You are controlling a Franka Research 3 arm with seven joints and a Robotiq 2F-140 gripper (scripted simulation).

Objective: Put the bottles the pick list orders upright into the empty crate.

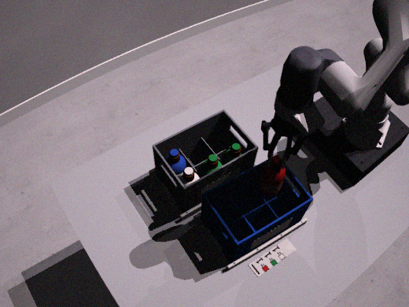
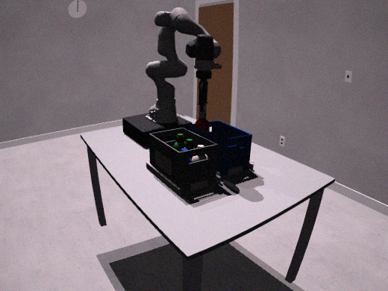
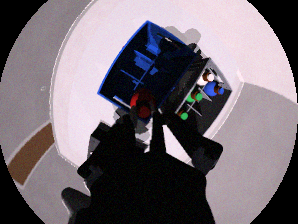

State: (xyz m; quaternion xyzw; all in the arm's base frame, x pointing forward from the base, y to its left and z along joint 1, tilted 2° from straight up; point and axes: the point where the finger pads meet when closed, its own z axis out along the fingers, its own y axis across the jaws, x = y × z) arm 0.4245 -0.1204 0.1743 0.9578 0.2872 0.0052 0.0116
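My gripper is now 8 cm above the red-label bottle. From my hand the other things lie so: black crate 7 cm ahead, 21 cm to the right, 17 cm below; white-labelled bottle 17 cm ahead, 19 cm to the right, 17 cm below; blue crate 9 cm ahead, 2 cm to the left, 17 cm below.
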